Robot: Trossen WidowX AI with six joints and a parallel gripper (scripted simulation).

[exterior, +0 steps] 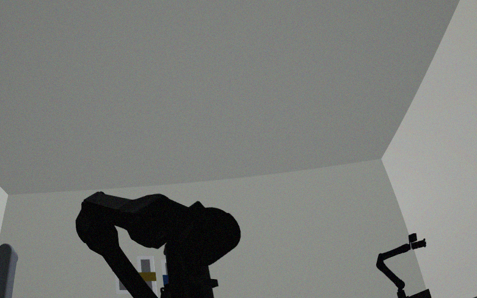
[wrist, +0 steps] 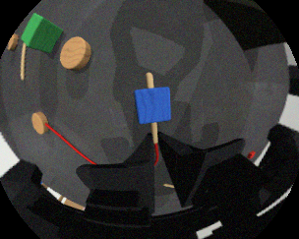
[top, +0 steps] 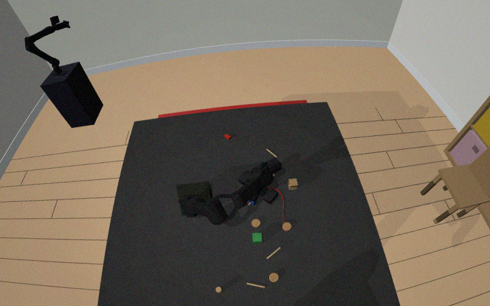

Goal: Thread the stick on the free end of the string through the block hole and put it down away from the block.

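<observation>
Now: gripper tip 30 mm past the blue cube and 30 mm to the left of it. Also, from my gripper tip: green cube (20 mm behind, 220 mm to the right, 10 mm above); then wooden block (170 mm ahead, 40 mm to the left, 10 mm above); then red piece (140 mm behind, 390 mm to the left, 10 mm below).
</observation>
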